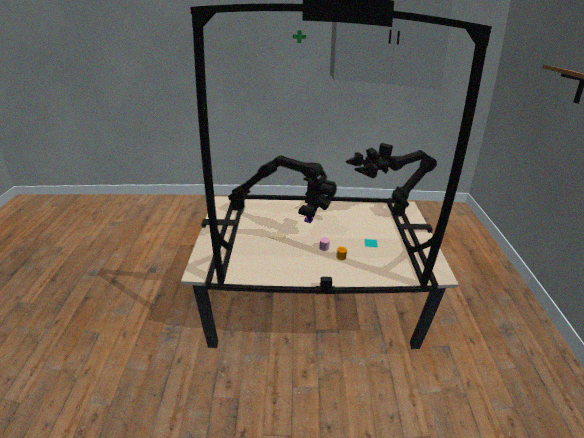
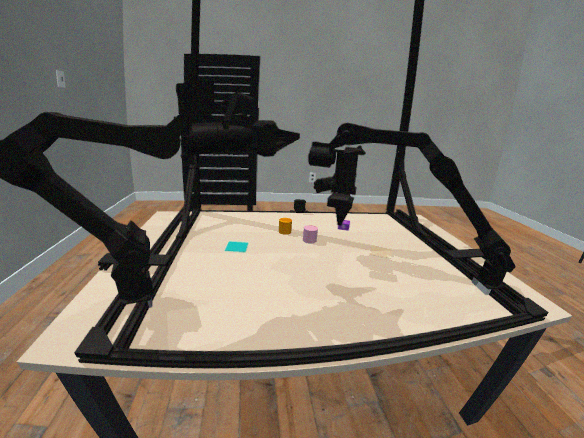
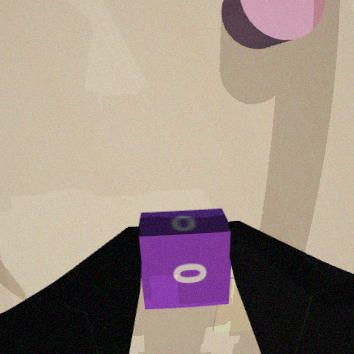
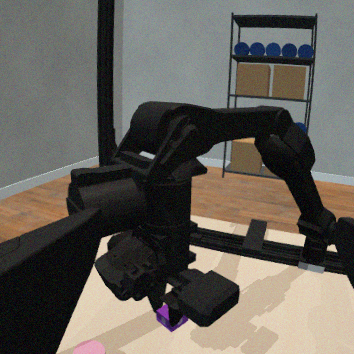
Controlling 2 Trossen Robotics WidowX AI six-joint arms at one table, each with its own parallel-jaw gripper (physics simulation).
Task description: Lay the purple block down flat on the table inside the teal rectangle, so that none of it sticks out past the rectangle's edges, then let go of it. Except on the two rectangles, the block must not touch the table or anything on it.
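Places are measured from the left arm's base along level axes (x right, y back, z down), in centimetres.
Where they show: left gripper, between the fingertips: [image 1: 311, 219] [image 2: 340, 223] [image 3: 183, 235] [image 4: 165, 317]; right gripper, between the fingertips: [image 1: 350, 165] [image 2: 289, 134] [image 4: 222, 225]; left arm's base, origin of its link: [image 1: 237, 207] [image 2: 489, 282] [image 4: 312, 257]; right arm's base, origin of its link: [image 1: 398, 213] [image 2: 135, 293].
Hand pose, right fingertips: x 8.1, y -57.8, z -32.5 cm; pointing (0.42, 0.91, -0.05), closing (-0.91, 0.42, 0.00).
Things, the pixels of their top centre, and the offset from my right fingertips. "pt": a spot on its surface instead.
- purple block, centre of its top: [image 3: 185, 275] [image 4: 171, 309] [image 2: 344, 221] dx +10.9, dy +17.8, dz +23.7 cm
- teal rectangle, a spot on its surface: [image 2: 236, 247] [image 1: 371, 242] pt dx +12.5, dy -13.6, dz +34.3 cm
- pink cylinder, centre of its top: [image 4: 88, 351] [image 2: 310, 227] [image 1: 324, 240] dx +19.8, dy +9.5, dz +29.8 cm
- orange cylinder, centre of its top: [image 2: 285, 220] [image 1: 342, 249] dx +26.0, dy +1.4, dz +29.9 cm
- pale tan rectangle, a spot on its surface: [image 2: 382, 252] pt dx +12.4, dy +32.5, dz +34.3 cm
My left gripper [image 1: 308, 215] [image 2: 341, 222] [image 3: 183, 235] [image 4: 165, 317] is shut on the purple block [image 1: 308, 219] [image 2: 344, 225] [image 3: 185, 261] [image 4: 170, 319], a small cube marked with a white 0, and holds it a little above the table. The teal rectangle [image 1: 371, 243] [image 2: 236, 247] lies flat on the table, well off to the side of the block, beyond the two cylinders. My right gripper [image 1: 353, 164] [image 2: 295, 136] is open and empty, held high over its side of the table.
A pink cylinder [image 1: 324, 243] [image 2: 310, 234] [image 3: 281, 17] [image 4: 89, 348] and an orange cylinder [image 1: 341, 253] [image 2: 285, 225] stand between the block and the teal rectangle. A pale tan rectangle [image 2: 382, 252] lies on the table. Black rails [image 2: 290, 354] frame the table; a shelf rack [image 4: 230, 105] stands beyond.
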